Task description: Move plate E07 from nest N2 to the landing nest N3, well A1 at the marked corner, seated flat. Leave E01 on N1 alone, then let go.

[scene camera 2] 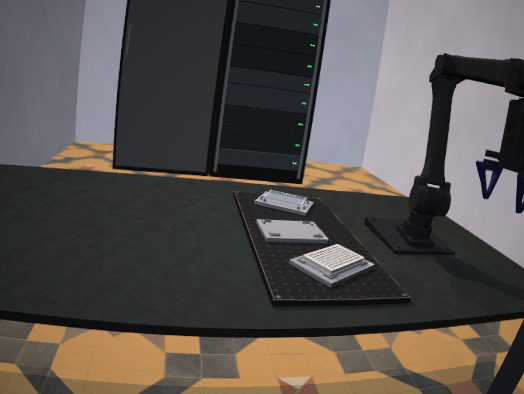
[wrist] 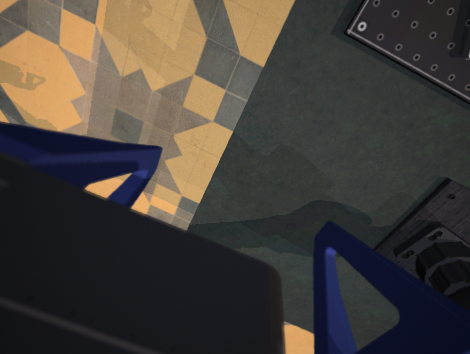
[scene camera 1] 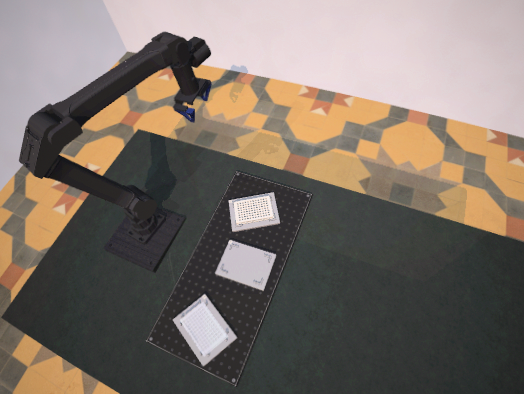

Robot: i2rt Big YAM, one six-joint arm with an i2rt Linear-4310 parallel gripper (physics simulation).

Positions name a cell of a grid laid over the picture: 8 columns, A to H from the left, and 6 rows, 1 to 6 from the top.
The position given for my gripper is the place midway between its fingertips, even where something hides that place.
My gripper (scene camera 1: D2) is open, holding nothing. Also in view: a clear well plate (scene camera 1: D6).
My gripper shows as well in the wrist view (wrist: E4). The wrist view misses the clear well plate: it is out of frame.
